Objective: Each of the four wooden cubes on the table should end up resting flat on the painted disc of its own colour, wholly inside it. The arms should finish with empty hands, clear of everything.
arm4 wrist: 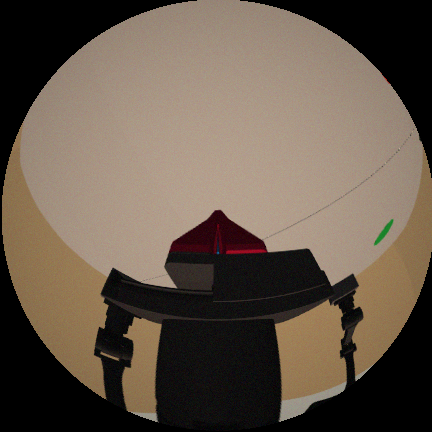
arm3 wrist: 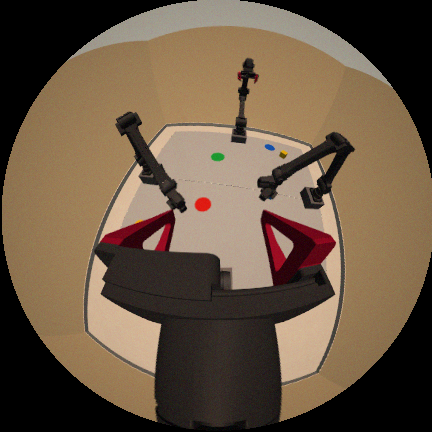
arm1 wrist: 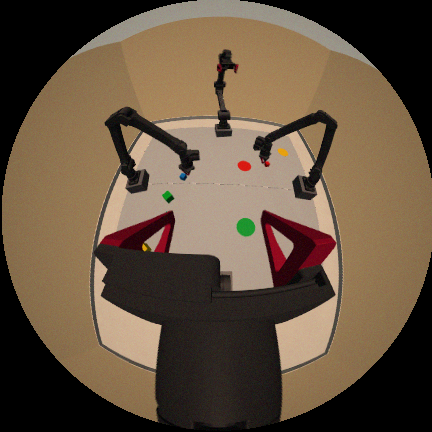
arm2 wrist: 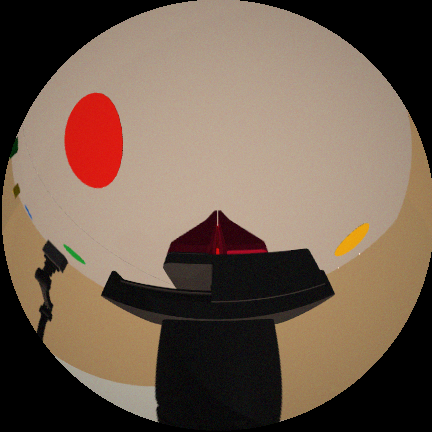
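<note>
The red cube (arm1 wrist: 267, 164) is at arm2's fingertips; a red sliver shows through their seam in the arm2 wrist view. The blue cube (arm1 wrist: 183, 176) is beside arm4's fingertips, mostly hidden in the arm4 wrist view. The green cube (arm1 wrist: 168, 196) (arm2 wrist: 14, 148) and yellow cube (arm1 wrist: 146, 247) (arm3 wrist: 283, 154) lie off their discs. Discs: red (arm1 wrist: 244, 165) (arm2 wrist: 94, 140) (arm3 wrist: 202, 204), green (arm1 wrist: 245, 227) (arm3 wrist: 217, 157), yellow (arm1 wrist: 283, 152) (arm2 wrist: 352, 239), blue (arm3 wrist: 269, 147). Arm2's gripper (arm2 wrist: 218, 211) and arm4's gripper (arm4 wrist: 218, 211) are shut, no cube between them. Arm1's gripper (arm1 wrist: 218, 212) and arm3's gripper (arm3 wrist: 218, 212) are open, empty, high up.
In the arm1 wrist view, arm4 (arm1 wrist: 155, 131) reaches in from the left, arm2 (arm1 wrist: 295, 128) from the right, and arm3 (arm1 wrist: 221, 100) stands upright at the far end. The blue disc lies near the yellow cube, by arm1's base (arm3 wrist: 239, 136).
</note>
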